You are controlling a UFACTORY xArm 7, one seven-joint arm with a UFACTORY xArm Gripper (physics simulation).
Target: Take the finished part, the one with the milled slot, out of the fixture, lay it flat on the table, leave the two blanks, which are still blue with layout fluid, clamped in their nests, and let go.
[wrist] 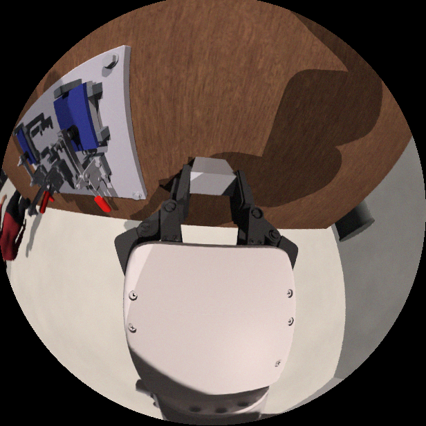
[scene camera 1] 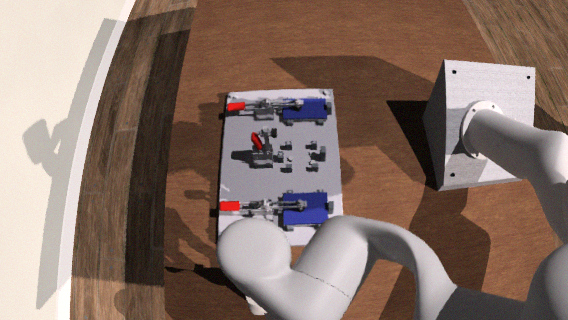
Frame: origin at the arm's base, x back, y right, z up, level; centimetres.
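Seen in the pictures: arm's base, origin of its link: point(scene camera 1: 483, 129).
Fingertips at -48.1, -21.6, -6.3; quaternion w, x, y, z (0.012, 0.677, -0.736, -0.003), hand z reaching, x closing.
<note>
Offsets run from my fingertips to a thing's top centre, as dx, dy, dz. Level surfaces: height alone.
My gripper point(wrist: 211, 177) is shut on the finished part point(wrist: 212, 183), a grey metal block over the table near its edge in the wrist view. Two of its faces show; it looks tilted. Its slot does not show, and I cannot tell whether it touches the table. The arm hides gripper and part in the scene view. One blue blank {+8.4, +15.6, -1.9} point(scene camera 1: 317, 212) point(wrist: 70, 112) sits clamped in the nest nearer the gripper; the other blue blank {+12.0, +37.4, -2.4} point(scene camera 1: 315, 110) point(wrist: 25, 145) sits clamped at the far end. The fixture plate {+5.2, +27.2, -4.0} point(scene camera 1: 250, 182) point(wrist: 120, 150) has an empty middle nest, its clamp {+1.2, +27.8, +5.5} point(scene camera 1: 256, 140) raised.
The wooden table {dz -5.5} point(scene camera 1: 370, 30) point(wrist: 200, 65) runs beside the fixture, with arm shadows on it. The metal robot base point(scene camera 1: 485, 85) stands at the right in the scene view. Red clamp handles {-4.9, +17.5, +0.3} point(scene camera 1: 230, 205) point(wrist: 102, 204) point toward the table's edge.
</note>
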